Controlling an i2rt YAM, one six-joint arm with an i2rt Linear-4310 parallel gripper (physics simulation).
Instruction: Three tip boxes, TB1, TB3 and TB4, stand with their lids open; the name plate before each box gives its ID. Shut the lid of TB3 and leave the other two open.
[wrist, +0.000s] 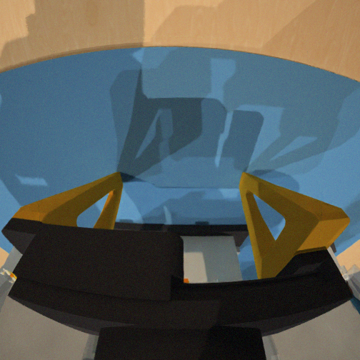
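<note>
My gripper (180, 178) is open, with its two yellow fingers wide apart and nothing between them. An open tip box lid (212, 257) shows as a pale grey panel low in the view, behind the black gripper body. Its dark edge bar (220, 229) runs across, a little below the fingertips in the view. The rest of this box is hidden by the gripper body. No name plate is readable, so I cannot tell which ID this box has. Of the other two boxes, no lid can be made out clearly.
A large round blue mat (60, 125) lies on the light wooden table (90, 20), with the arm's shadows across it. Small clear and pale parts (352, 274) show at the right edge beside the gripper, and similar ones (7, 274) at the left edge.
</note>
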